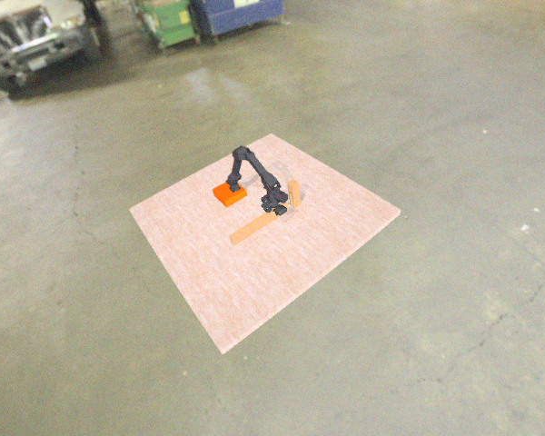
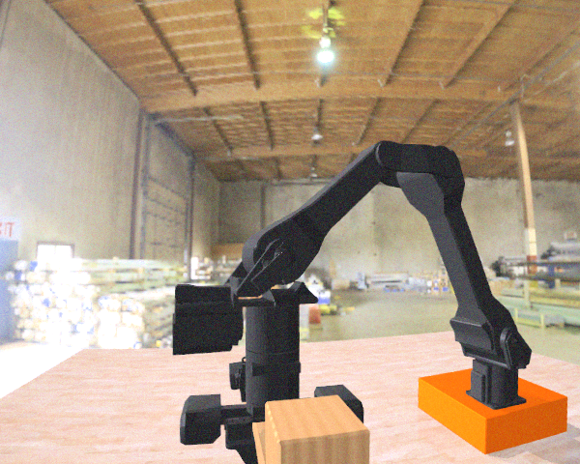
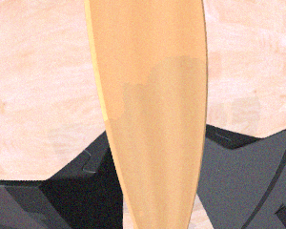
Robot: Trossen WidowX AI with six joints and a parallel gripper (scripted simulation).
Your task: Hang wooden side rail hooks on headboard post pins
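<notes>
Right now my gripper tip is 15 cm to the right of the headboard post, 6 cm below it and 1 cm past it.
</notes>
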